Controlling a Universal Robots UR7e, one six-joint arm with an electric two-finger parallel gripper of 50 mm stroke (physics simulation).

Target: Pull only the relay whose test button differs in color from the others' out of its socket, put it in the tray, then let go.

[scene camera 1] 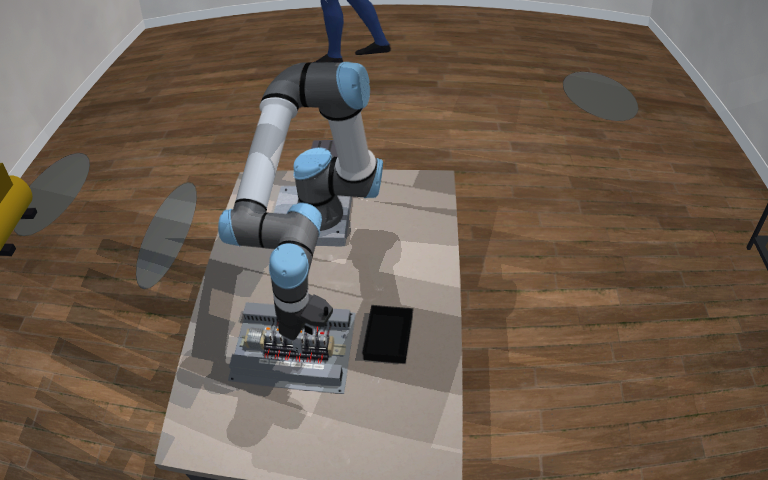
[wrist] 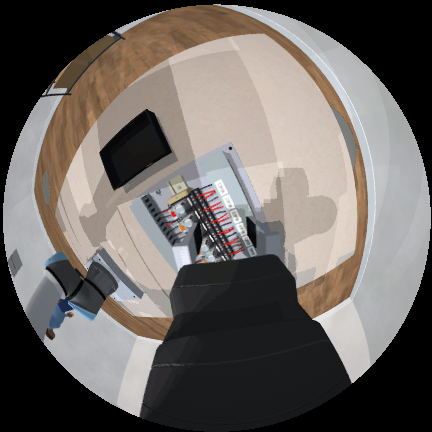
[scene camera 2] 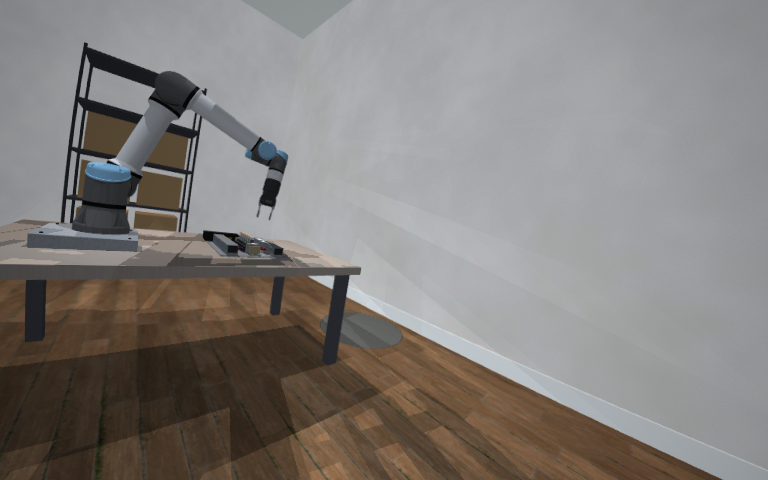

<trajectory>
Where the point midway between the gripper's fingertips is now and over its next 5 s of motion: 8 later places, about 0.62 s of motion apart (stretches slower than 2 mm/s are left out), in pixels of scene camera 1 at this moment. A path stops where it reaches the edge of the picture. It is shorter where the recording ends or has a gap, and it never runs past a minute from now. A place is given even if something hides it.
My gripper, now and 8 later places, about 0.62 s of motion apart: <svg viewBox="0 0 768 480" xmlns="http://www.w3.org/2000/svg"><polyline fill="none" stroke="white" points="303,341 304,343 304,342 308,355 315,345 320,343 320,351 319,335 317,334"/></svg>
</trajectory>
